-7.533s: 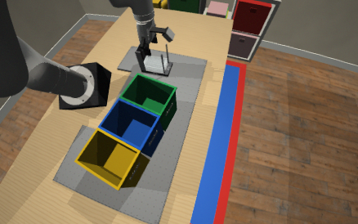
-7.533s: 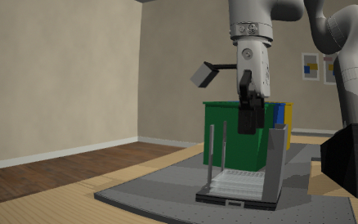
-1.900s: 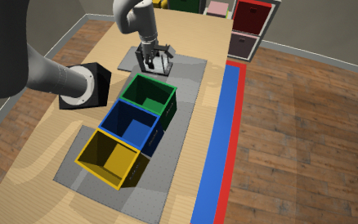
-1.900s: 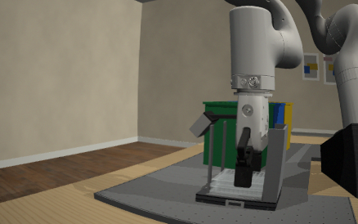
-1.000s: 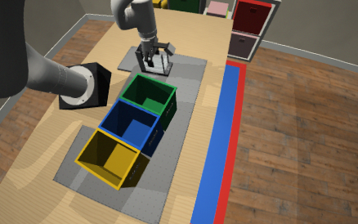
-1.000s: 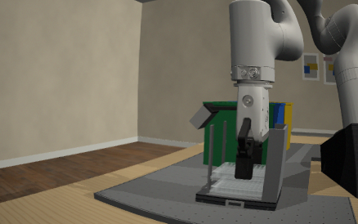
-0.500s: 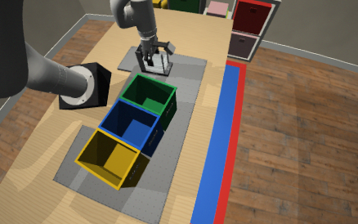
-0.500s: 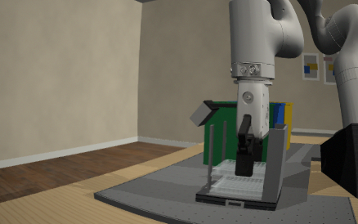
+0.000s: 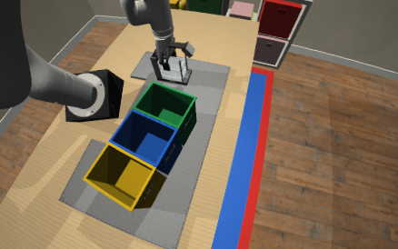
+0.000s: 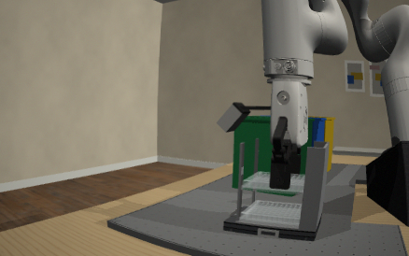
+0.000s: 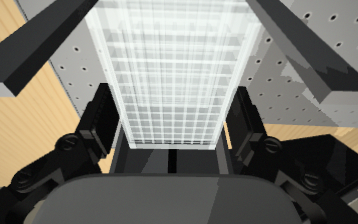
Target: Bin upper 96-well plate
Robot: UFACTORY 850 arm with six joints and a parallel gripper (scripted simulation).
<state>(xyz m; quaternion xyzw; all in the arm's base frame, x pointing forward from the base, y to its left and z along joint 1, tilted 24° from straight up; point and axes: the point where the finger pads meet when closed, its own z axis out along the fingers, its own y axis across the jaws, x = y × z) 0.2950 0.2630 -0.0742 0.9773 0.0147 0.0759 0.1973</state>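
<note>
My hand is 7 cm short of the blue bin and 40 cm to the left of it. The rest, counted from my hand: yellow bin (4 cm ahead, 53 cm to the right); then green bin (9 cm ahead, 27 cm to the right).
</note>
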